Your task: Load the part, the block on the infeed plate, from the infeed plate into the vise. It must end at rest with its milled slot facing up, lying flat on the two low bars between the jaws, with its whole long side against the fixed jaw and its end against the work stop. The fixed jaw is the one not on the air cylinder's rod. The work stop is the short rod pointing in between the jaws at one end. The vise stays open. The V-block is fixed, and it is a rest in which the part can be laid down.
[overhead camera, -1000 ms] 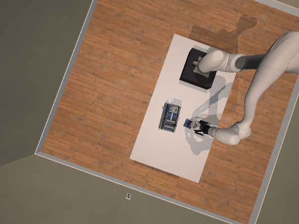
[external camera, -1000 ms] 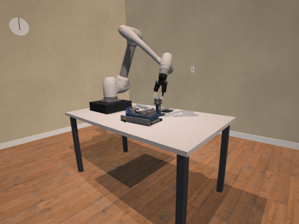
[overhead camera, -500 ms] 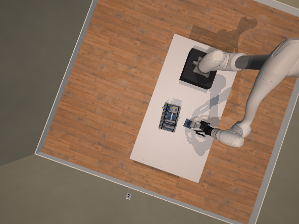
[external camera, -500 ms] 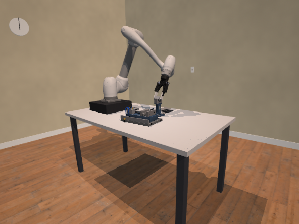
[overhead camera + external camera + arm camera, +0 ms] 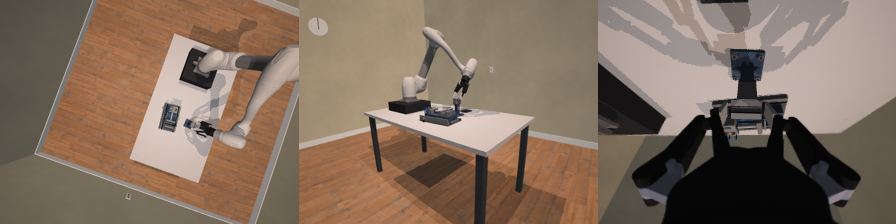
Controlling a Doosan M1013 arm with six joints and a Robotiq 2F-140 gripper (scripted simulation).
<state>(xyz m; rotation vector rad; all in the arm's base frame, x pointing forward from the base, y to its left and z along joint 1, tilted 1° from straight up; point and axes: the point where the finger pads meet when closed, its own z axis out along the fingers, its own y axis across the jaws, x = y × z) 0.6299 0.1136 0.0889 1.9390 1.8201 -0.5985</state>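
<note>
Right now my hand is 2 cm above the part and 1 cm to the left of it. Also, from my hand: vise base (24 cm to the right, 14 cm below, 1 cm ahead).
</note>
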